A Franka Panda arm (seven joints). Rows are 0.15 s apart.
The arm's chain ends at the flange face. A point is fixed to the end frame.
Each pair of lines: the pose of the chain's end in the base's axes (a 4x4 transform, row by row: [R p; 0 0 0 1], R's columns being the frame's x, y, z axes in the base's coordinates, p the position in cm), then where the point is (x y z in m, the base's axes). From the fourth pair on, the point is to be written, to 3 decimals.
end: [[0.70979 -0.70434 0.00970 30.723], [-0.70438 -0.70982 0.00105 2.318], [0.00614 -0.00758 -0.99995 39.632], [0 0 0 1]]
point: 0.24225 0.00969 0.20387
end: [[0.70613 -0.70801 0.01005 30.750], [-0.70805 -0.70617 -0.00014 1.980], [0.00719 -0.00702 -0.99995 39.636], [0 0 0 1]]
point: 0.24252 0.00643 0.20390
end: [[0.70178 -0.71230 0.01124 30.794], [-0.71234 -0.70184 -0.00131 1.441], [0.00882 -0.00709 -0.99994 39.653], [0 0 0 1]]
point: 0.24311 0.00122 0.20401
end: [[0.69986 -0.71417 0.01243 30.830], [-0.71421 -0.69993 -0.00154 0.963], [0.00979 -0.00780 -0.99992 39.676], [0 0 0 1]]
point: 0.244 -0.003 0.204
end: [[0.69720 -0.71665 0.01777 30.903], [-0.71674 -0.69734 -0.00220 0.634], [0.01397 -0.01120 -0.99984 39.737], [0 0 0 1]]
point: 0.245 -0.007 0.204
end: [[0.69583 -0.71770 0.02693 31.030], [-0.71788 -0.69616 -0.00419 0.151], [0.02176 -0.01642 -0.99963 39.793], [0 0 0 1]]
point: 0.248 -0.012 0.204
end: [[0.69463 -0.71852 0.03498 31.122], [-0.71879 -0.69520 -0.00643 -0.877], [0.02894 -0.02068 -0.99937 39.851], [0 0 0 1]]
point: 0.251 -0.022 0.205
